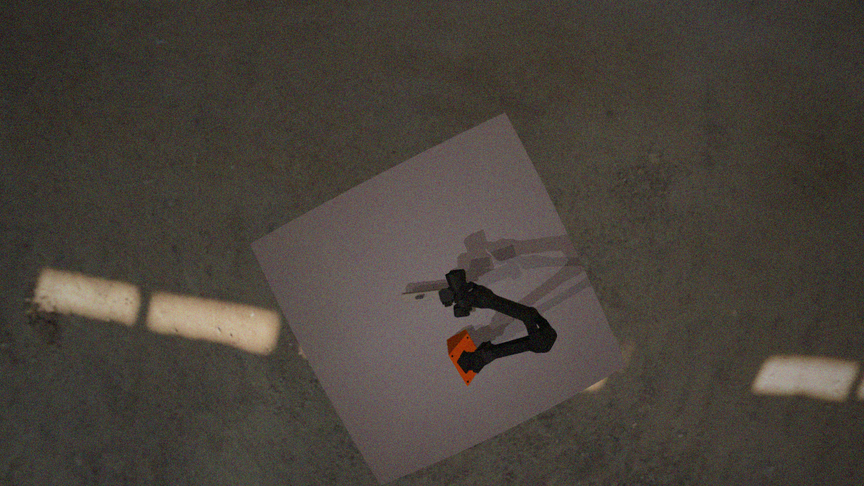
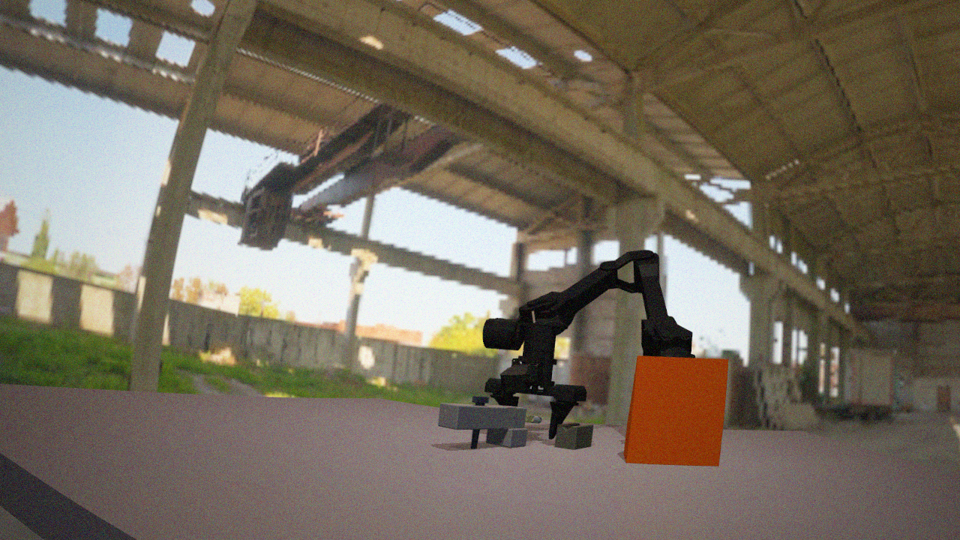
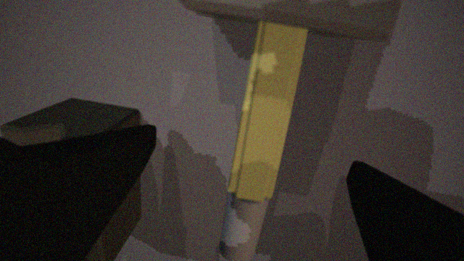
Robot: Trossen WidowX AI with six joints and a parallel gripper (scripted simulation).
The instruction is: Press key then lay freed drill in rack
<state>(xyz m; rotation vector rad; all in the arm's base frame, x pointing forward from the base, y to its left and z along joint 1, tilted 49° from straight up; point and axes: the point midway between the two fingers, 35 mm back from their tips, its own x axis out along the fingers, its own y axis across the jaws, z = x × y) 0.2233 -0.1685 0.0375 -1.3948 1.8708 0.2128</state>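
Now: gripper tip 3 cm to the right of the yellow drill, 3 cm below it and 2 cm short of it. From my gripper tip the other things lie so: rack (8 cm behind, 1 cm to the left, 1 cm above); grey fixture block (12 cm to the left, 6 cm ahead, 3 cm above); black key (14 cm to the left, 8 cm ahead, 4 cm above).
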